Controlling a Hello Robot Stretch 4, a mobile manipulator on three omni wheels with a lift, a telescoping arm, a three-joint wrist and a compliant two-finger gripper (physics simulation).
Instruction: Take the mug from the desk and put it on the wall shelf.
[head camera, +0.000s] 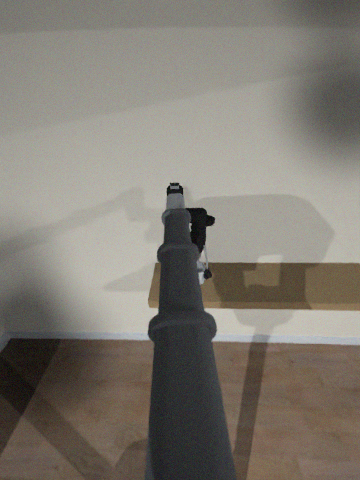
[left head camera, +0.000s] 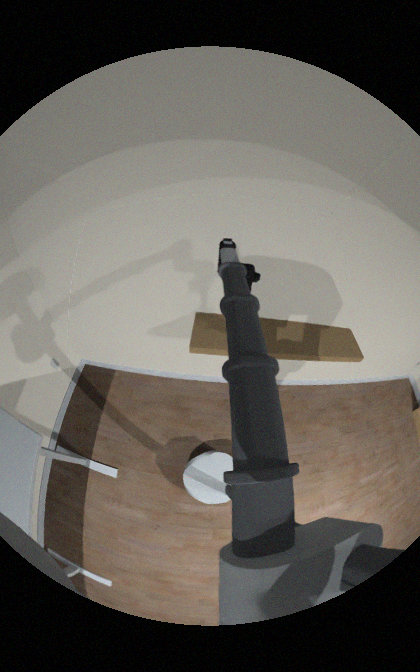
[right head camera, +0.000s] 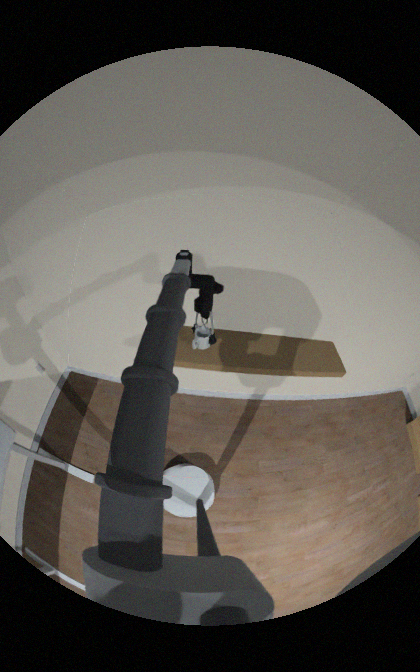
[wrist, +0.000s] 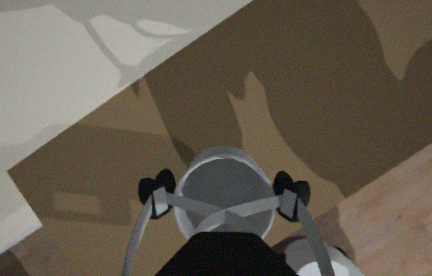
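Note:
The mug (right head camera: 201, 342) (wrist: 225, 175) is light grey and upright, its round opening facing the wrist camera. My gripper (right head camera: 204, 333) (wrist: 223, 186) is shut on it, with one black fingertip at each side of the rim. In the head camera view the arm hides most of the mug and one finger. In the left head camera view the arm hides both mug and fingers. The brown wall shelf (head camera: 332, 285) (left head camera: 340, 341) (right head camera: 315, 356) (wrist: 200, 110) lies beneath the mug, which is over its left part. I cannot tell how large the gap between them is.
The pale wall (head camera: 100, 165) (left head camera: 150, 215) (right head camera: 125, 240) (wrist: 40, 90) stands behind the shelf. A round white object (left head camera: 206, 477) (right head camera: 189, 490) (wrist: 325, 267) stands low in front of the shelf. A pale panel (left head camera: 15, 465) with white bars is at the far left.

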